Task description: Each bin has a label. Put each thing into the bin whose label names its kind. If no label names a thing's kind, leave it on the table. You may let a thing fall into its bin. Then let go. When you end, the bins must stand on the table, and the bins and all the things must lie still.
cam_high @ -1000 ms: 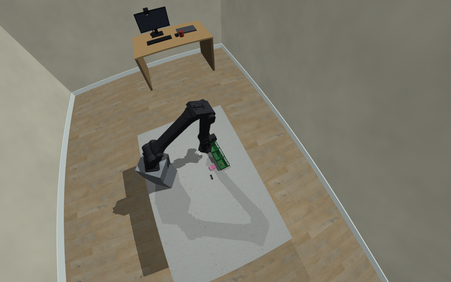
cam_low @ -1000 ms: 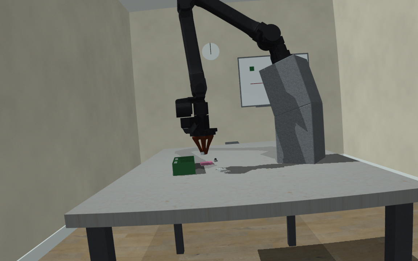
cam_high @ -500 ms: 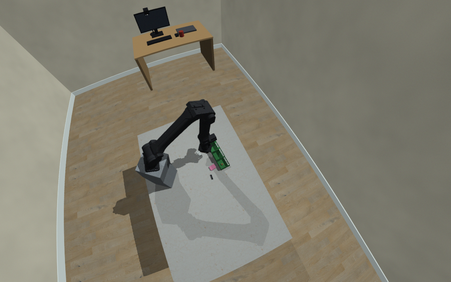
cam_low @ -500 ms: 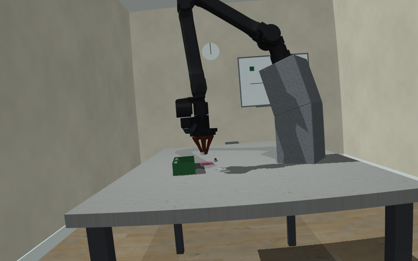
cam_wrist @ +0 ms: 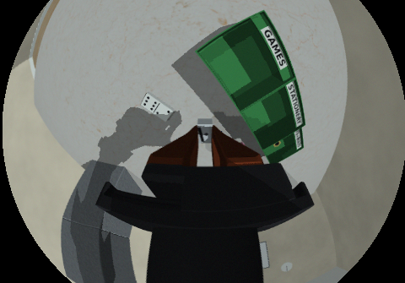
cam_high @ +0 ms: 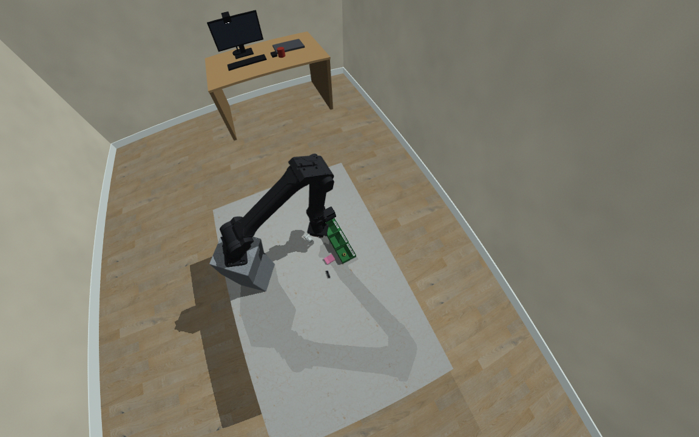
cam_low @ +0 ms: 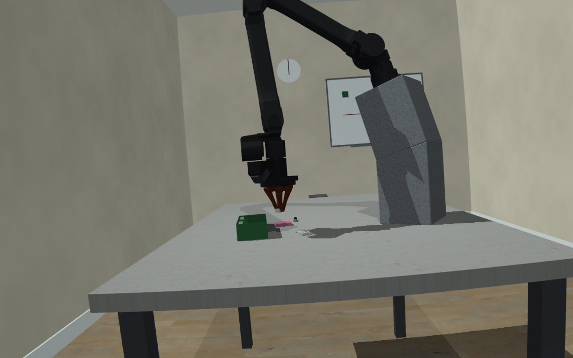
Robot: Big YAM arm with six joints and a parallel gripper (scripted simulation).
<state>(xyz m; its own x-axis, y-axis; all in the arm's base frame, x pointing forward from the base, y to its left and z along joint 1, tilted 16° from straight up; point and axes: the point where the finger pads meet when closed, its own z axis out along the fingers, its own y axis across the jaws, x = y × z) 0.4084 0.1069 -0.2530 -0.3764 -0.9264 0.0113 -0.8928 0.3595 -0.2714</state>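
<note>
Right now the pink eraser is 12 cm to the right of my hand, 7 cm below it and 2 cm ahead of it. The rest, counted from my hand: grey-white piece (right at my hand); then brass nut (12 cm to the right, 11 cm ahead, 6 cm below); then white domino (7 cm below, 7 cm behind, 3 cm to the left).
</note>
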